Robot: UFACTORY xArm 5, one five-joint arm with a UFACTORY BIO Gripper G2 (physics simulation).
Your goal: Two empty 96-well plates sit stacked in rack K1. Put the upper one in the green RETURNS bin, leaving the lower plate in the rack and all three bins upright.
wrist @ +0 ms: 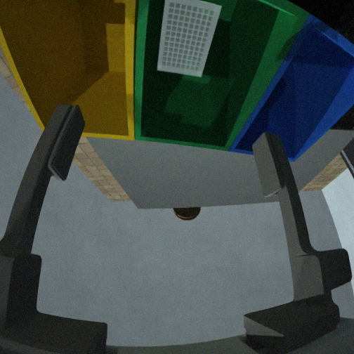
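A pale translucent 96-well plate [189, 37] lies inside the green bin [138, 95], toward the top of the wrist view, with its grid of wells showing. The green bin stands between the other two bins, and all three look upright. My gripper [169, 147] is open and empty, its two fingers wide apart. It is above the bins' near side, apart from the plate. Rack K1 and the lower plate do not show in this view.
The yellow bin [131, 75] stands left of the green bin and the blue bin [320, 131] stands right of it. A grey surface [190, 175] lies below the bins' near edges. A small round brown object [187, 214] shows beyond its edge.
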